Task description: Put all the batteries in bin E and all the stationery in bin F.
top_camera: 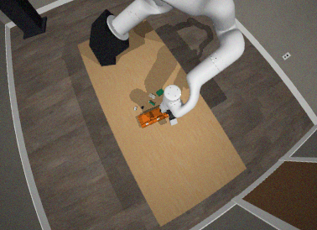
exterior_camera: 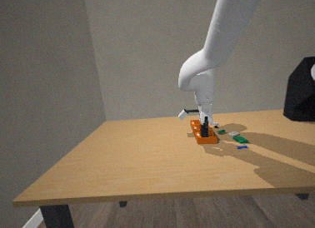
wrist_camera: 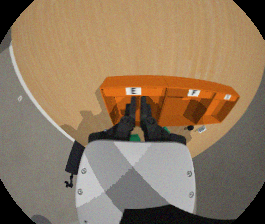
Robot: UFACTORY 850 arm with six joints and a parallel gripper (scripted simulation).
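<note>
Right now the green block is 160 mm behind my hand and 30 mm below it. The rest, counted from my hand: green battery: 90 mm behind, 80 mm to the right, 30 mm below; then orange bin tray: 10 mm ahead, 80 mm to the right, 20 mm below; then white piece: 150 mm behind, 70 mm to the right, 30 mm below.
</note>
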